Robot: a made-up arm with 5 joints. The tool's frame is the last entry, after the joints. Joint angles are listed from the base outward. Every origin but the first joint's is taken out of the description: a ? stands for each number. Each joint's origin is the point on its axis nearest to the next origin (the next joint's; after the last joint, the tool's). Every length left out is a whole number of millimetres.
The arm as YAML. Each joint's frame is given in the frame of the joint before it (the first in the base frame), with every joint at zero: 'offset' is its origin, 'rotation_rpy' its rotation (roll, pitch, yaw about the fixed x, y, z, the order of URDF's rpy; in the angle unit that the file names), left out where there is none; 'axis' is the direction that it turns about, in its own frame. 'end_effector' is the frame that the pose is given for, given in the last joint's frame.
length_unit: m
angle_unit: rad
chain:
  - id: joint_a
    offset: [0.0, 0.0, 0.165]
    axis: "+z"
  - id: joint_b
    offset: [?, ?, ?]
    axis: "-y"
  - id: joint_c
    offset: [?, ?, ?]
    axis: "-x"
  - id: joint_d
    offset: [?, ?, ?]
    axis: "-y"
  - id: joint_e
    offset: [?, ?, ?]
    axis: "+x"
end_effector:
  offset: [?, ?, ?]
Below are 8 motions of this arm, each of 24 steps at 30 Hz.
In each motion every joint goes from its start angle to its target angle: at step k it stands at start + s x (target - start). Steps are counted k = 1, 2, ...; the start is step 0. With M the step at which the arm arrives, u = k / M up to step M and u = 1 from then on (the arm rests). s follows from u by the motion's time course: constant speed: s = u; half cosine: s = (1 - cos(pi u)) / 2; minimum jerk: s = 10 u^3 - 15 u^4 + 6 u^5.
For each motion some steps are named. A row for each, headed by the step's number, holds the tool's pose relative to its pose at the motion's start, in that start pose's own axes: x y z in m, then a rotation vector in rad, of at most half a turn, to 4 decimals.
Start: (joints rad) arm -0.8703 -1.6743 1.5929 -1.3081 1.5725
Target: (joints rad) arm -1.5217 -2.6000 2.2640 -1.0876 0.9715
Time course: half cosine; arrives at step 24
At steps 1, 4, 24:
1: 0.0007 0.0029 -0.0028 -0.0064 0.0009 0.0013
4: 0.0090 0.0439 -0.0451 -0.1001 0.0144 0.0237
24: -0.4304 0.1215 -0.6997 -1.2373 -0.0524 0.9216

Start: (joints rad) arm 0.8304 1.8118 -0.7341 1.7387 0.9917
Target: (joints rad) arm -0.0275 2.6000 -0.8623 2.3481 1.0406
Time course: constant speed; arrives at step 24
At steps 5, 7, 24:
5: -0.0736 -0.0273 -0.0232 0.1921 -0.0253 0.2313
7: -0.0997 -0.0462 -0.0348 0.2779 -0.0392 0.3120
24: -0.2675 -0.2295 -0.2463 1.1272 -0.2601 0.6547

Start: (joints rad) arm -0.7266 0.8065 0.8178 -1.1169 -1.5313
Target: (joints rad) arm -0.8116 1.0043 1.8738 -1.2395 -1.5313
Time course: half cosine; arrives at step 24
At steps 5, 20, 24:
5: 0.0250 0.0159 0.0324 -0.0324 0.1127 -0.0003
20: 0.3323 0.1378 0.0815 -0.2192 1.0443 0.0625
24: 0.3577 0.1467 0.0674 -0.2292 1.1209 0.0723

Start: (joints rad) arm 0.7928 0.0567 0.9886 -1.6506 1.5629
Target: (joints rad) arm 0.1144 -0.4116 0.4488 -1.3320 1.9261
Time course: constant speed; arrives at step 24
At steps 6, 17, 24:
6: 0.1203 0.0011 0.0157 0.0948 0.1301 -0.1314
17: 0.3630 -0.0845 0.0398 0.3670 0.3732 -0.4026
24: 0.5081 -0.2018 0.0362 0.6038 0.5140 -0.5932

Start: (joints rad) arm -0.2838 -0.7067 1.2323 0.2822 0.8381
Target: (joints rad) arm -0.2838 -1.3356 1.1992 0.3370 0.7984
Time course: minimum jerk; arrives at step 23
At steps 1, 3, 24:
1: 0.0003 -0.0001 0.0000 0.0001 0.0004 0.0002
3: 0.0078 -0.0024 -0.0007 0.0028 0.0094 0.0047
24: 0.4156 -0.0810 -0.1556 0.1714 0.5153 0.2560

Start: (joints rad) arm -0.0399 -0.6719 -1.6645 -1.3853 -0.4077
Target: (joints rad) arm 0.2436 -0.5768 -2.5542 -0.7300 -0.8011
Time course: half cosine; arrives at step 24
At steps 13, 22, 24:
13: -0.1013 -0.0878 -0.1022 -0.0783 -0.3849 0.2190
22: -0.0969 -0.2116 -0.2476 0.0050 -0.6423 0.2860
24: -0.0952 -0.2167 -0.2546 0.0107 -0.6516 0.2867

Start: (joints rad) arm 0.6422 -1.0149 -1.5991 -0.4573 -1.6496
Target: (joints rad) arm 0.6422 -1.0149 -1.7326 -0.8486 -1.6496
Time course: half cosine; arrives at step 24
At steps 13, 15, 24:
13: 0.0773 -0.0303 -0.0382 0.0637 -0.0579 0.2172
15: 0.0951 -0.0342 -0.0459 0.0768 -0.0728 0.2654
24: 0.1388 -0.0395 -0.0633 0.1067 -0.1121 0.3831

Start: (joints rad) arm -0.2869 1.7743 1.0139 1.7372 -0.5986
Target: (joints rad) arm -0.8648 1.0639 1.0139 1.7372 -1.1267
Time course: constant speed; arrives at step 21
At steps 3, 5, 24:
3: 0.0398 0.0011 -0.0470 0.0296 -0.0042 0.0779
5: 0.0671 0.0065 -0.0765 0.0470 -0.0079 0.1327
24: 0.2574 0.1606 -0.2441 0.1186 -0.0812 0.6399

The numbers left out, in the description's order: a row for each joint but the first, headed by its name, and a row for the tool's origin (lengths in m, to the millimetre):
joint_b: -0.068 -0.223 0.0
joint_c: 0.189 0.0 0.328
joint_d: 0.0 -0.026 0.096
joint_e: -0.118 0.0 0.393
tool: 0.0 -0.006 0.288

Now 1 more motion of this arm.
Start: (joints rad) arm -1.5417 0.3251 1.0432 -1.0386 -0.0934
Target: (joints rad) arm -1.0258 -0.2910 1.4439 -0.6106 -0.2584
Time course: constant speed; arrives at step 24
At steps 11, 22, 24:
11: -0.1204 0.3318 0.0149 -0.4432 -0.2977 0.0588
22: -0.2883 0.6129 -0.1648 -0.8884 -0.6718 0.1043
24: -0.3157 0.6509 -0.2168 -0.9688 -0.7469 0.1110

